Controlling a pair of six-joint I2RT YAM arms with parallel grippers.
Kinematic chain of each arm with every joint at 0, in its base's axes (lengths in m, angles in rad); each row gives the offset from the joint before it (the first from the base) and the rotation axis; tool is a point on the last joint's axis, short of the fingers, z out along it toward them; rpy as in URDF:
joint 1: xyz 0 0 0.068 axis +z
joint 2: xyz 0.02 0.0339 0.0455 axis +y
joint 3: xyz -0.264 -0.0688 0 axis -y
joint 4: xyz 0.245 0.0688 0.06 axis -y
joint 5: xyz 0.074 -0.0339 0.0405 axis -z
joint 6: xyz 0.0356 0 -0.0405 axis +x
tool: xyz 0 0 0 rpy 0 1.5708 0
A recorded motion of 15 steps. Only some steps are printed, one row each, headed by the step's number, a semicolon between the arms.
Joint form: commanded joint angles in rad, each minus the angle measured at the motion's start. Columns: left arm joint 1, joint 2, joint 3, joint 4, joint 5, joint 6; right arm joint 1, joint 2, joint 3, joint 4, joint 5, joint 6.
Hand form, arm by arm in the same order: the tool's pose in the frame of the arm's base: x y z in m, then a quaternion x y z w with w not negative. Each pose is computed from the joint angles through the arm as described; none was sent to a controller.
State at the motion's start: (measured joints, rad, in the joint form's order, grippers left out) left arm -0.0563 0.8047 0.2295 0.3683 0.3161 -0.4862; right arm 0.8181 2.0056 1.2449 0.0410 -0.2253 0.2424
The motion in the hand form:
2: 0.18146 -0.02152 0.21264 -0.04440 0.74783 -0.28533 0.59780; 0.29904 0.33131 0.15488 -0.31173 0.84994 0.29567 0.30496
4: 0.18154 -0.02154 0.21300 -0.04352 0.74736 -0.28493 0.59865; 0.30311 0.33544 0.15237 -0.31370 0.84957 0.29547 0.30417
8: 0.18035 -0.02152 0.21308 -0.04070 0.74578 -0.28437 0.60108; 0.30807 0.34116 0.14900 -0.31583 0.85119 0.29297 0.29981
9: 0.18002 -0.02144 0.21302 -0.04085 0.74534 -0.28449 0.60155; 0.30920 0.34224 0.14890 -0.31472 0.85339 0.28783 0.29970
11: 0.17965 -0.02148 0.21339 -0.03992 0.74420 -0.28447 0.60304; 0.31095 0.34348 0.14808 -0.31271 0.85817 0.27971 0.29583
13: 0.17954 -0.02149 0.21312 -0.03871 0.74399 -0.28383 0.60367; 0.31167 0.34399 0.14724 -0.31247 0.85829 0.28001 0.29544
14: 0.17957 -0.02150 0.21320 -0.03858 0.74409 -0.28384 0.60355; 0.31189 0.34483 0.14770 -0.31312 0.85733 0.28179 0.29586
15: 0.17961 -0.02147 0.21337 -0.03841 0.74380 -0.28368 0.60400; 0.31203 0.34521 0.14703 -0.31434 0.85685 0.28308 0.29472
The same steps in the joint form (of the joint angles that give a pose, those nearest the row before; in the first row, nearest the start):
2: 0.0011 -0.0117 0.0214 0.0442 0.0121 0.0236; 0.0001 0.0495 0.0702 -0.0174 -0.0064 -0.0214
4: 0.0010 -0.0117 0.0221 0.0451 0.0122 0.0253; -0.0004 0.0736 0.0973 -0.0226 -0.0089 -0.0254
8: 0.0011 -0.0200 0.0181 0.0462 0.0137 0.0297; 0.0002 0.1060 0.1380 -0.0423 -0.0097 -0.0293
9: 0.0014 -0.0223 0.0167 0.0466 0.0137 0.0291; 0.0007 0.1118 0.1494 -0.0543 0.0003 -0.0301
11: 0.0011 -0.0254 0.0159 0.0481 0.0137 0.0300; 0.0007 0.1218 0.1682 -0.0798 0.0125 -0.0299
13: 0.0010 -0.0255 0.0144 0.0504 0.0141 0.0327; 0.0003 0.1262 0.1718 -0.0793 0.0115 -0.0294
14: 0.0010 -0.0255 0.0149 0.0497 0.0143 0.0329; 0.0010 0.1278 0.1752 -0.0783 0.0088 -0.0293
15: 0.0012 -0.0254 0.0151 0.0504 0.0142 0.0333; 0.0010 0.1304 0.1767 -0.0778 0.0047 -0.0304

